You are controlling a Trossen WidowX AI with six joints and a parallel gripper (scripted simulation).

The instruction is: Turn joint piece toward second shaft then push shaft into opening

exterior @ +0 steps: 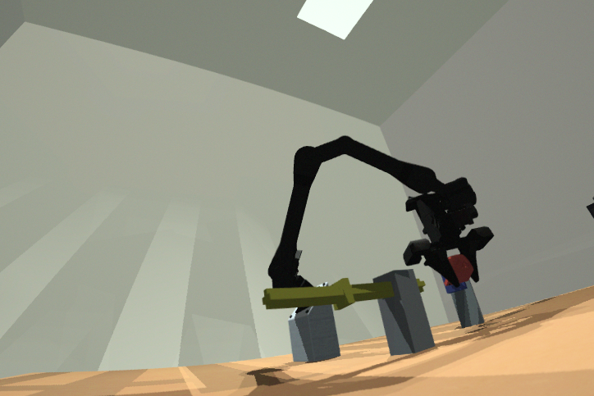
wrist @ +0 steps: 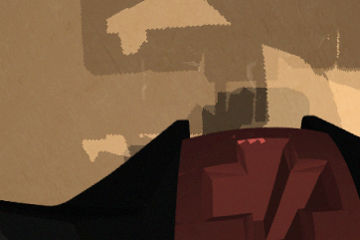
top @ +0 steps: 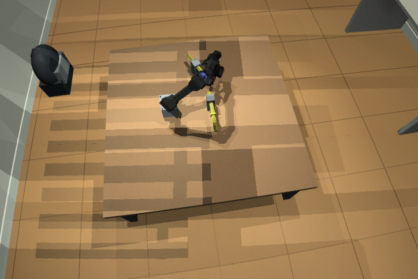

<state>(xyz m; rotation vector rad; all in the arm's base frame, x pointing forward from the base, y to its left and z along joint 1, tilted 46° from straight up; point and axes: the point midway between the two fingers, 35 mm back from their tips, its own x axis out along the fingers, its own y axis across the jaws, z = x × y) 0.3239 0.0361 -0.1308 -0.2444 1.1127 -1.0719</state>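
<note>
My gripper tip is 30 mm below the red joint piece, 20 mm past it and 10 mm to the right of it.
</note>
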